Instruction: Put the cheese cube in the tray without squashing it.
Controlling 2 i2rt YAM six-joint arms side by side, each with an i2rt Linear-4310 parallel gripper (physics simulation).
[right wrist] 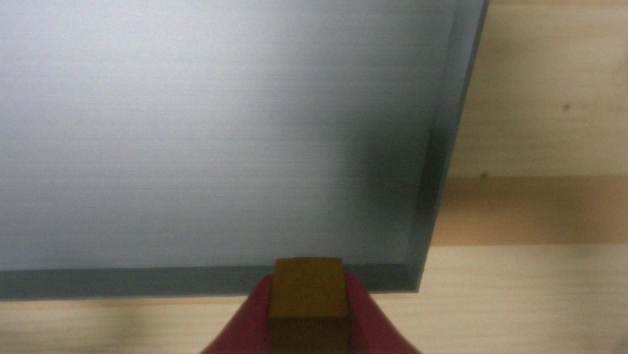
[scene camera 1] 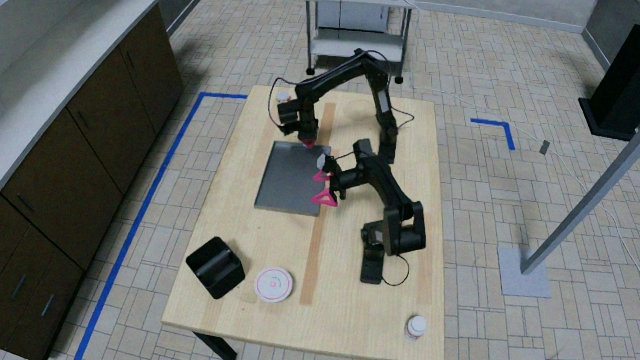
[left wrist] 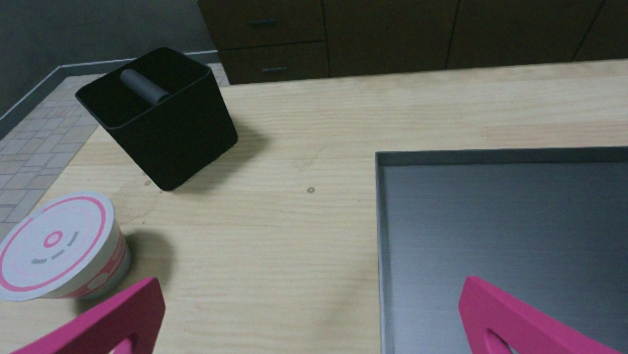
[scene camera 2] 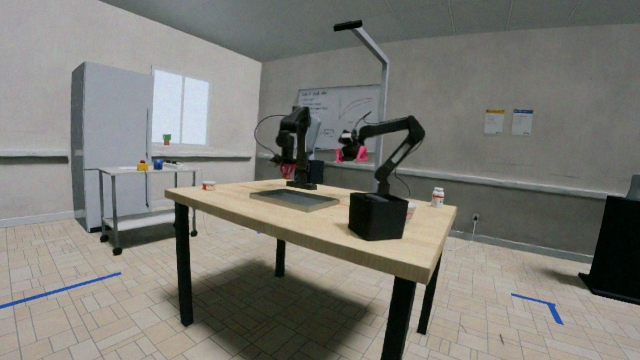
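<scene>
The grey tray [scene camera 1: 287, 177] [scene camera 2: 295, 198] [left wrist: 500, 225] [right wrist: 200, 125] lies flat on the table. My right gripper [scene camera 1: 308, 144] [scene camera 2: 286, 171] points down above the tray's upper edge in scene camera 1. It is shut on the orange-brown cheese cube [right wrist: 309, 290], which sits between the pink fingertips and overlaps the tray's near rim, close to a corner, in the right wrist view. The cube cannot be made out in the scene cameras. My left gripper [scene camera 1: 317, 188] [scene camera 2: 352, 155] [left wrist: 312, 292] is wide open and empty, raised near the tray's right side in scene camera 1.
A black bin [scene camera 1: 216, 267] [scene camera 2: 378, 217] [left wrist: 170, 130] and a round white-lidded tub [scene camera 1: 273, 284] [left wrist: 60, 250] stand at the lower left in scene camera 1. A white bottle [scene camera 1: 416, 327] [scene camera 2: 438, 197] stands near a corner. A small jar [scene camera 1: 283, 96] [scene camera 2: 208, 185] stands beyond the right arm.
</scene>
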